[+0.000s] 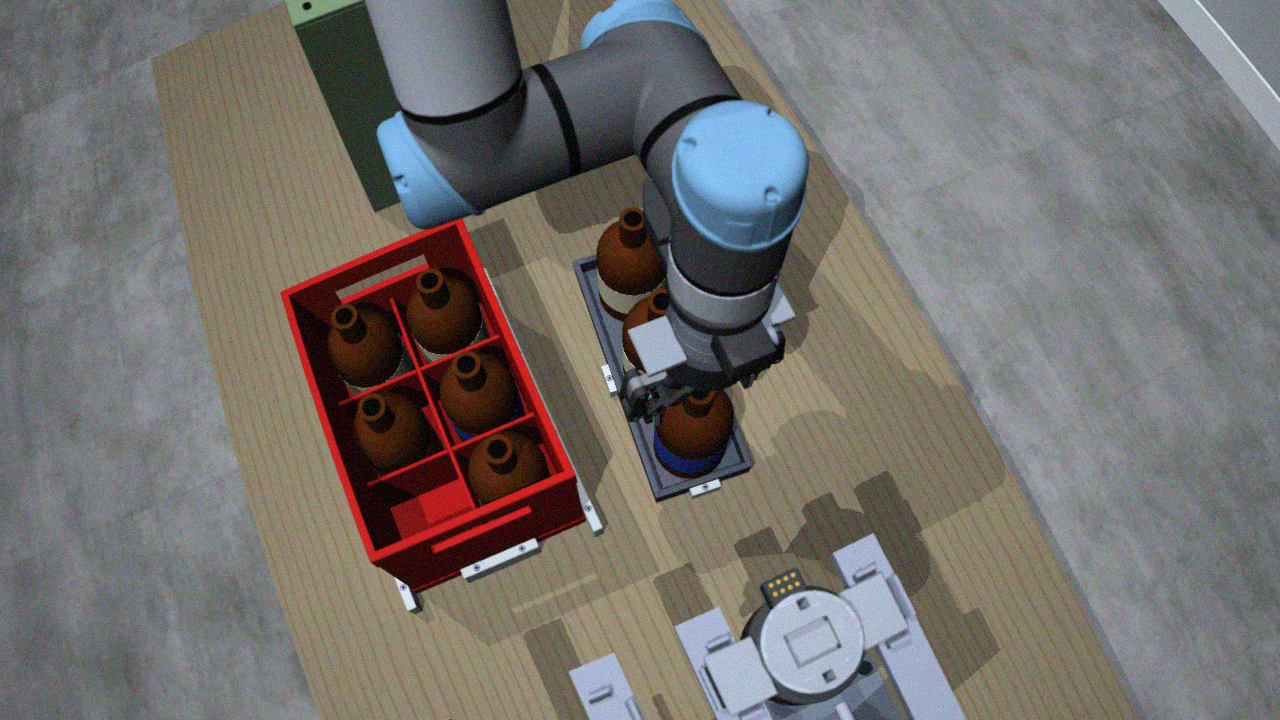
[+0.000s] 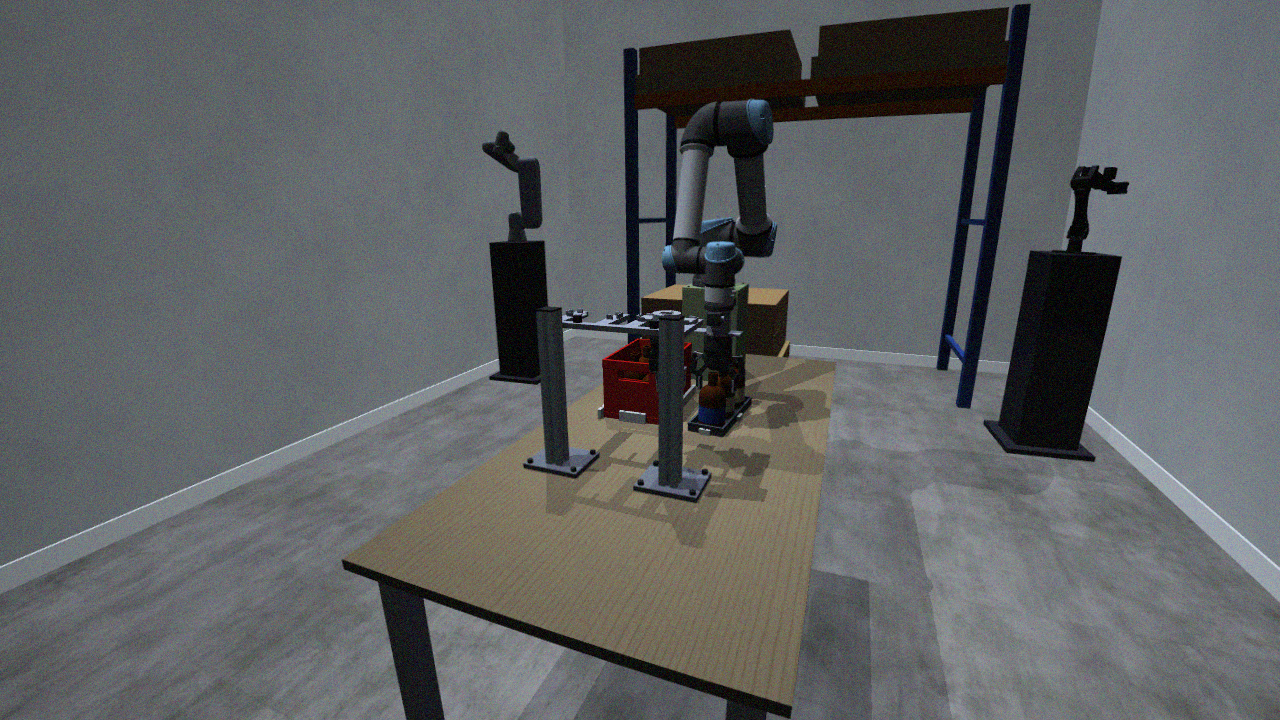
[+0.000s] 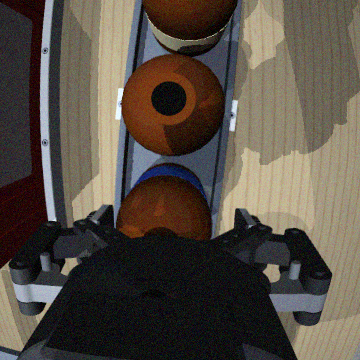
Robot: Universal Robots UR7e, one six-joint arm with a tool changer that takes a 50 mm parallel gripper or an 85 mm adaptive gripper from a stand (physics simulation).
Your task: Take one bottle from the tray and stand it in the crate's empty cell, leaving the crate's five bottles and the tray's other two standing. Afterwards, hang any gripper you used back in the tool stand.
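Places are measured from the arm's base along level axes (x ahead, y left, z up), in millimetres.
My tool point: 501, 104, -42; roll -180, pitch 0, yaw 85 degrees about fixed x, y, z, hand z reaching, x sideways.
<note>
Behind a point stands the place of what it marks, as x, y, z.
My gripper [image 1: 702, 390] [image 2: 716, 361] [image 3: 173, 220] is open, its fingers spread at either side above the blue-labelled bottle [image 1: 693, 431] {529, 81, -208} [image 2: 712, 404] {546, 102, -244} [image 3: 162, 210] {488, 98, -207}. That bottle stands at the near end of the grey tray [image 1: 588, 295] {321, 77, -302} [image 3: 207, 161] {475, 137, -322}; its mouth is mostly hidden by the gripper. The middle bottle [image 1: 640, 333] [image 3: 207, 112] and the far, cream-labelled bottle [image 1: 626, 259] {347, 109, -207} [image 3: 190, 17] {362, 123, -216} also stand in the tray. The red crate [image 1: 535, 385] {389, -18, -297} [image 2: 631, 398] {525, -132, -259} holds five upright brown bottles. Its empty cell [image 1: 431, 512] {454, -170, -319} is at the near left.
The tool stand [image 1: 914, 662] {787, 81, 15} [image 2: 669, 402] {872, 69, -126} is at the near end of the table, with another gripper [image 1: 812, 641] hanging in it. White clamps [image 1: 499, 557] {532, -127, -297} sit around the crate and tray. A green block [image 1: 344, 116] {91, -81, -144} stands at the far end.
</note>
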